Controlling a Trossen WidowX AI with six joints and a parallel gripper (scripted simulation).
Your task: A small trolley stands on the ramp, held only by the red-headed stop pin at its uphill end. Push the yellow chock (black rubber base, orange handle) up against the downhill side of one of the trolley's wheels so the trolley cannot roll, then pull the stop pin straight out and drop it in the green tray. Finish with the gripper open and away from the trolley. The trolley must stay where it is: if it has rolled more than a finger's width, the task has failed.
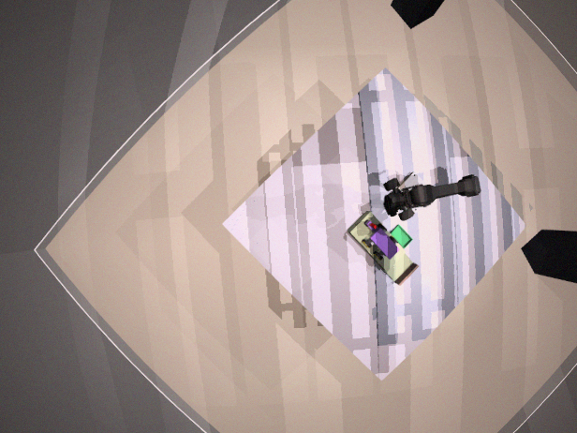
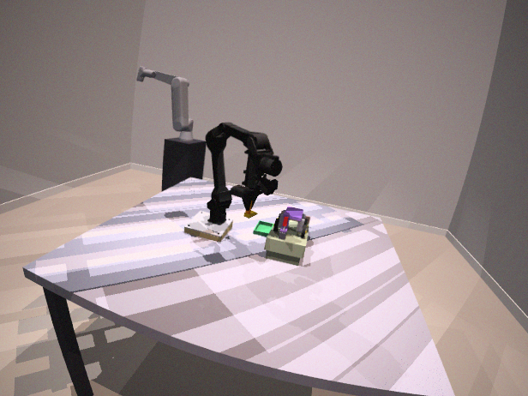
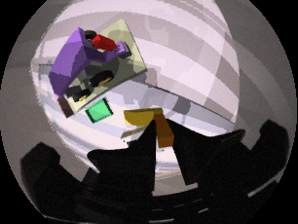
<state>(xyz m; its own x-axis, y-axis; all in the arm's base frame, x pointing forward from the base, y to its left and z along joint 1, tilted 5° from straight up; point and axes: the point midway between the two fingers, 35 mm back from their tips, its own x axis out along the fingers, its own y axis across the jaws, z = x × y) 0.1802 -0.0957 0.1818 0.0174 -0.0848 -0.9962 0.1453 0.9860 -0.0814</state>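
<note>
The yellow chock is 2 cm to the left of my gripper tip and 1 cm below it. Round my gripper tip: red-headed stop pin (13 cm ahead, 5 cm to the left, 5 cm below); pale green ramp (14 cm ahead, 16 cm to the left, 13 cm below); purple trolley (14 cm ahead, 15 cm to the left, 6 cm below).
</note>
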